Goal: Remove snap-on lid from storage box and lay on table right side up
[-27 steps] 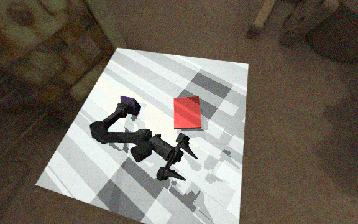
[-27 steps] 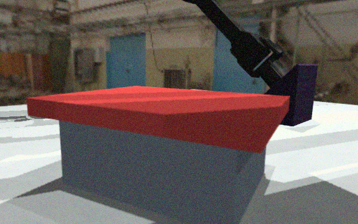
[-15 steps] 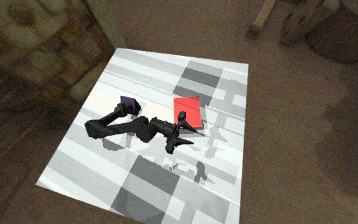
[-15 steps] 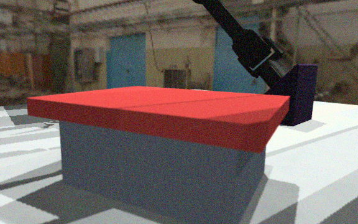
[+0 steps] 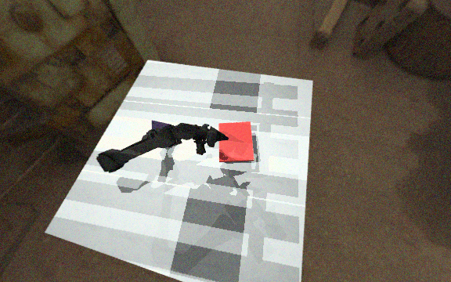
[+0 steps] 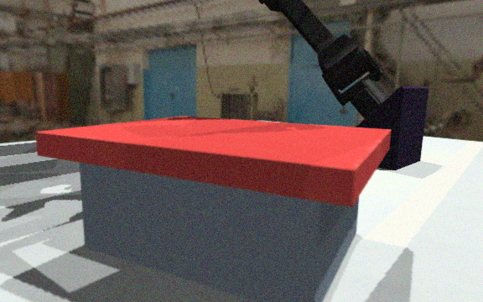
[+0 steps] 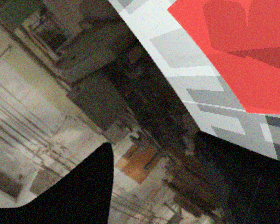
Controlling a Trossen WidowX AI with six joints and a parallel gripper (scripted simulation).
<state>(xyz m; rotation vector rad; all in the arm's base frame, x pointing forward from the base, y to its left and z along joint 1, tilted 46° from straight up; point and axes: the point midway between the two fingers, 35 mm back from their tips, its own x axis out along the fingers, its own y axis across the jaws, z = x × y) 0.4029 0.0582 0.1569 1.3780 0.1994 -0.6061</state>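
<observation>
The lid is 3 cm ahead of my gripper tip, 7 cm to the left of it and 18 cm below it. From my gripper tip the other things lie so: grey-blue storage box 3 cm ahead, 7 cm to the left, 23 cm below.
</observation>
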